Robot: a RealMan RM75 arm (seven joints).
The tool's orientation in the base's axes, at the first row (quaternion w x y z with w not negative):
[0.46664 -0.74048 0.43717 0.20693]
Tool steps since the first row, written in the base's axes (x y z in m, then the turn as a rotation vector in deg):
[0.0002 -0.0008 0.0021 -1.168 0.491 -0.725]
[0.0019 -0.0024 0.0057 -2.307 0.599 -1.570]
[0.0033 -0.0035 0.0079 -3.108 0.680 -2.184]
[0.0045 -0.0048 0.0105 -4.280 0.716 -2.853]
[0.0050 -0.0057 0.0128 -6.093 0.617 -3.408]
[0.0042 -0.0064 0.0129 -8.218 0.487 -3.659]
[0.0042 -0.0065 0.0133 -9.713 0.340 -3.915]
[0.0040 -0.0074 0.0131 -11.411 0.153 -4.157]
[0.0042 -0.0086 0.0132 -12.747 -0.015 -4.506]
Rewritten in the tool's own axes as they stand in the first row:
[-0.0010 -0.0011 -0.0017 -0.327 1.262 0.657]
[-0.0020 -0.0041 -0.0046 -0.378 2.631 1.040]
[-0.0023 -0.0062 -0.0065 -0.402 3.603 1.323]
[-0.0029 -0.0083 -0.0088 -0.564 4.923 1.556]
[-0.0039 -0.0097 -0.0106 -1.088 6.748 1.551]
[-0.0041 -0.0089 -0.0113 -1.980 8.686 1.342]
[-0.0043 -0.0091 -0.0116 -2.526 10.100 1.185]
[-0.0039 -0.0087 -0.0123 -3.172 11.684 0.965]
[-0.0033 -0.0087 -0.0134 -3.557 13.016 0.850]

